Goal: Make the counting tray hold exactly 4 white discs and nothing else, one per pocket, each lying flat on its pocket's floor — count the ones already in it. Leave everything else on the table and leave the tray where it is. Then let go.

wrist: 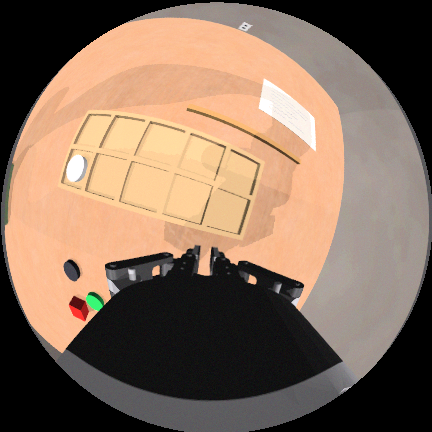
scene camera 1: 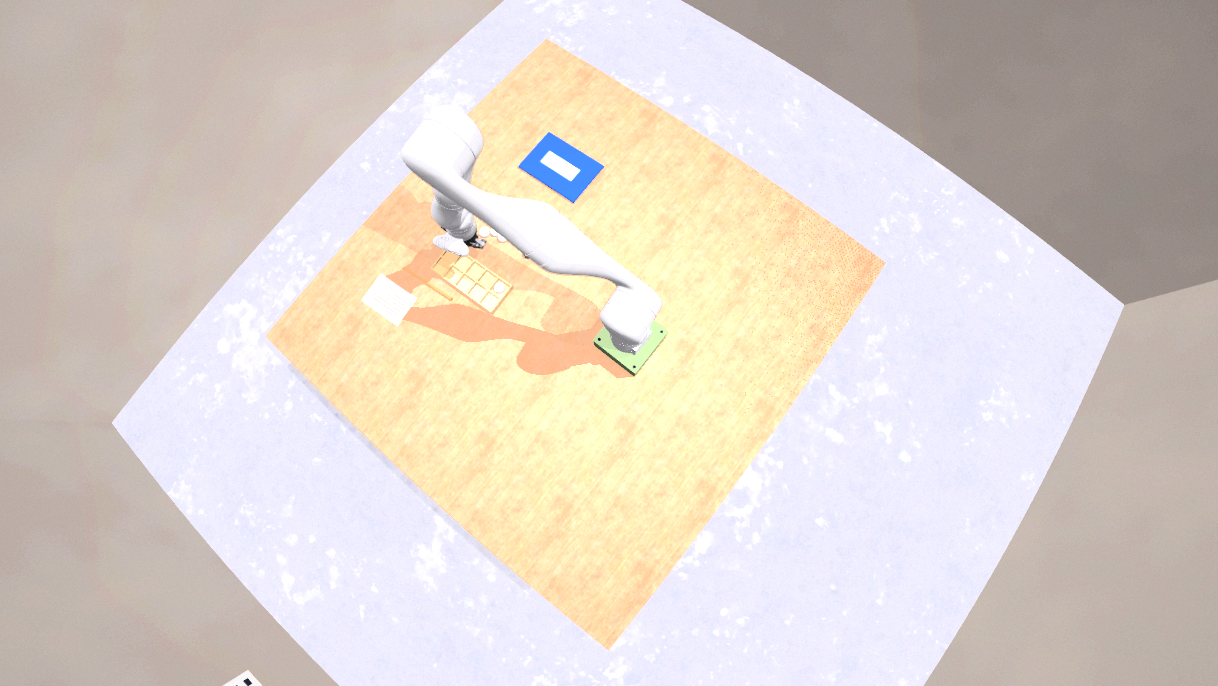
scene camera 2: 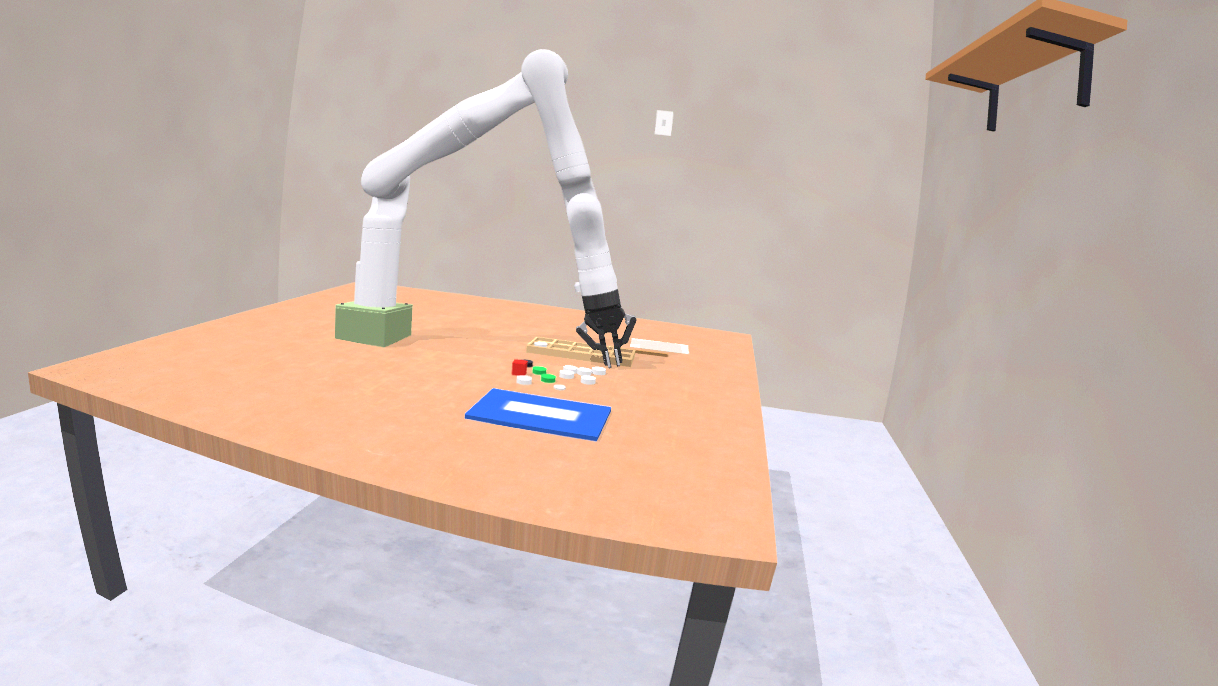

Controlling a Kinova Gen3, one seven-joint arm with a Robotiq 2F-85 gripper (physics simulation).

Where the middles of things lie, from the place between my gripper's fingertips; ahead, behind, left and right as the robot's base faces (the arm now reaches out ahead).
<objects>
The wooden counting tray (scene camera 1: pixel 469 276) lies 9 cm behind my hand and 7 cm to the left of it. The rest, counted from my hand: thin wooden stick (wrist: pixel 197 109): 16 cm to the left.
</objects>
